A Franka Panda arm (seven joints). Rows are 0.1 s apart.
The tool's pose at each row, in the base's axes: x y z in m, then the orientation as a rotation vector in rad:
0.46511 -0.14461 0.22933 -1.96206 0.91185 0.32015
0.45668 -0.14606 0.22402 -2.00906 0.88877 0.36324
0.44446 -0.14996 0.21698 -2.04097 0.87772 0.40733
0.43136 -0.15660 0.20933 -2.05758 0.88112 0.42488
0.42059 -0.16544 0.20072 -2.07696 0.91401 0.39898
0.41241 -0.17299 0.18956 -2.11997 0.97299 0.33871
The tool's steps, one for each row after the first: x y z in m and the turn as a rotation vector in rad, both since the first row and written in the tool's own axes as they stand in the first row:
-0.00224 0.00980 0.00057 -0.05502 -0.02091 -0.00925
-0.00501 0.02413 -0.00046 -0.09905 -0.04111 -0.00649
-0.00676 0.04031 -0.00353 -0.12095 -0.04386 -0.00093
-0.00534 0.05611 -0.00760 -0.13145 -0.00625 0.00720
-0.00133 0.07130 -0.00887 -0.15355 0.07185 0.01493

